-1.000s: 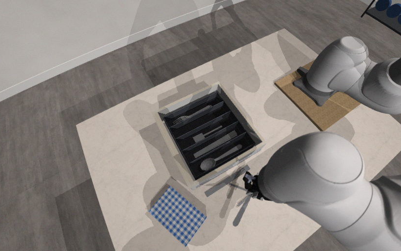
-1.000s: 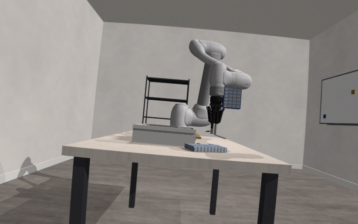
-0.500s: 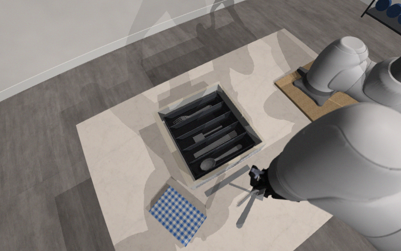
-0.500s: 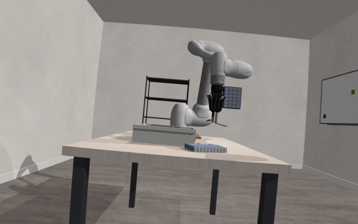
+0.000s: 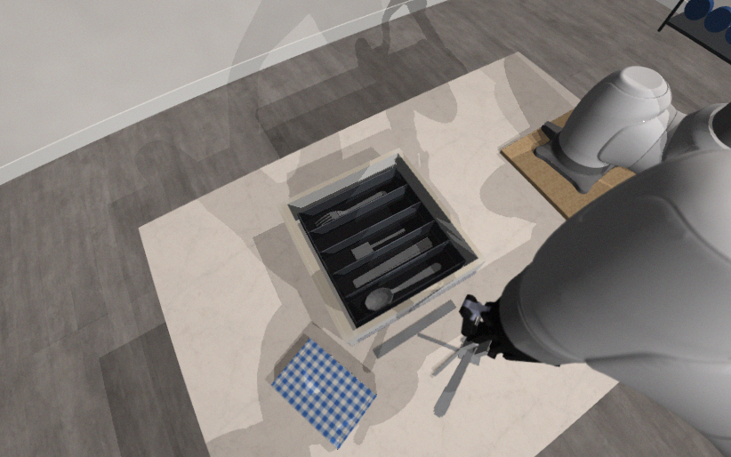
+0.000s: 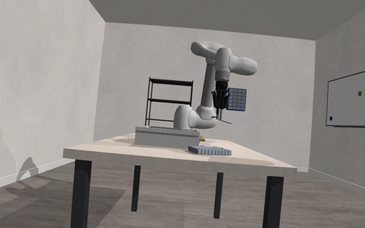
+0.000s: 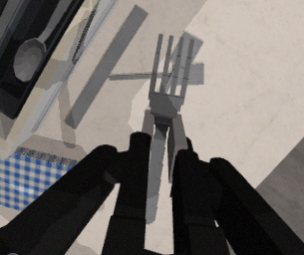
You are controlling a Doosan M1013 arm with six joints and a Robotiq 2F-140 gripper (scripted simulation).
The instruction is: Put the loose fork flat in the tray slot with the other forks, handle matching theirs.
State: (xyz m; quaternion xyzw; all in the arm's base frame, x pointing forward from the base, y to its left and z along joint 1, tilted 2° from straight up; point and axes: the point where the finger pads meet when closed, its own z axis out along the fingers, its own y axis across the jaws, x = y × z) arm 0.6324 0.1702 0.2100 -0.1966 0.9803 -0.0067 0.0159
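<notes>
The cutlery tray is 3 cm behind my hand, 29 cm to the right of it and 16 cm below it.
</notes>
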